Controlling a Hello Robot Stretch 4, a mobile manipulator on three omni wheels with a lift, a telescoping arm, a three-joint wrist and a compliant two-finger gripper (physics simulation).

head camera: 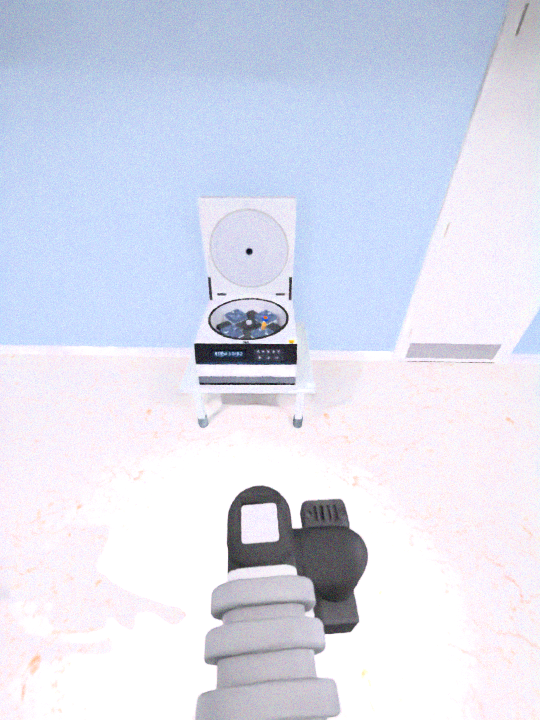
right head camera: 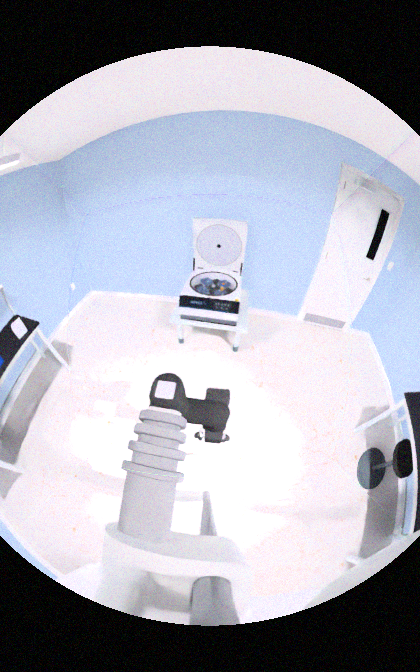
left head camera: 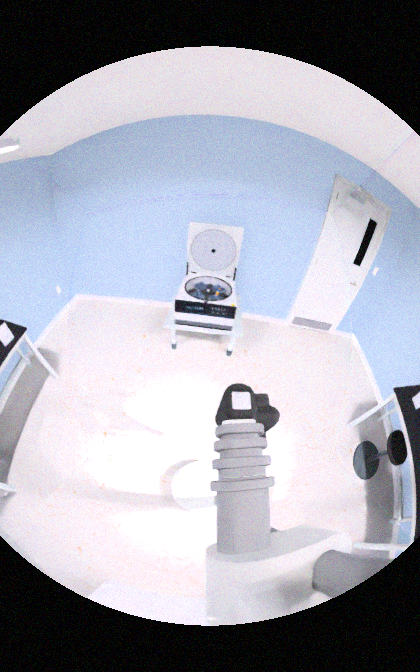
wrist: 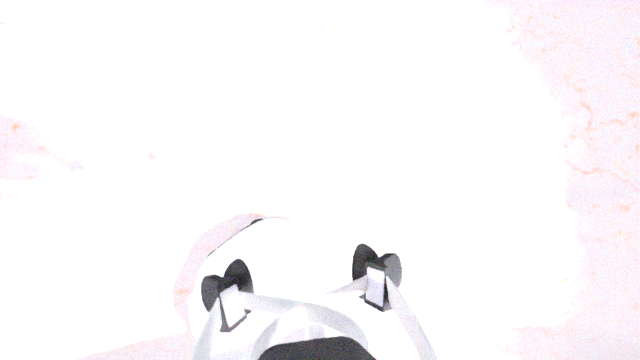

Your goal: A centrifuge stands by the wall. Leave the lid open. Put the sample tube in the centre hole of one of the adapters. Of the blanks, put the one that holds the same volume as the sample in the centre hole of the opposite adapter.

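Seen in the pictures: gripper, fingertip midpoint: (wrist: 302, 272); robot's base at its link origin: (wrist: 276, 286).
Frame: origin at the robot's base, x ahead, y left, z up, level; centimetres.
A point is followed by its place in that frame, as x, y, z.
Observation:
The white centrifuge (head camera: 247, 372) {132.6, 2.8, 45.5} (left head camera: 204, 325) (right head camera: 209, 320) stands by the blue wall, ahead of me. Its lid (head camera: 248, 226) {189.2, -1.7, 105.0} (left head camera: 213, 235) (right head camera: 219, 232) is upright and open. Blue adapters (head camera: 234, 315) {171.4, 9.4, 58.4} sit in the round rotor chamber. A small orange thing (head camera: 263, 325) (left head camera: 217, 293) shows at the front right of the rotor, with a red spot just behind it; I cannot tell what they are. My gripper (wrist: 302, 272) {22.0, -8.8, 83.8} (right head camera: 212, 436) is open and empty, above the floor and well short of the centrifuge. The sample tube and the blanks do not show in these views.
The centrifuge rests on a low white stand (head camera: 308, 387) {127.9, -30.5, 36.3}. A white door (head camera: 465, 261) {189.5, -139.6, 80.7} (left head camera: 340, 255) (right head camera: 352, 245) is to the right. A black-topped bench (left head camera: 18, 329) (right head camera: 11, 345) is at the left edge, another (left head camera: 407, 400) at the right edge, with a round stool (left head camera: 366, 460) (right head camera: 371, 468) beside it.

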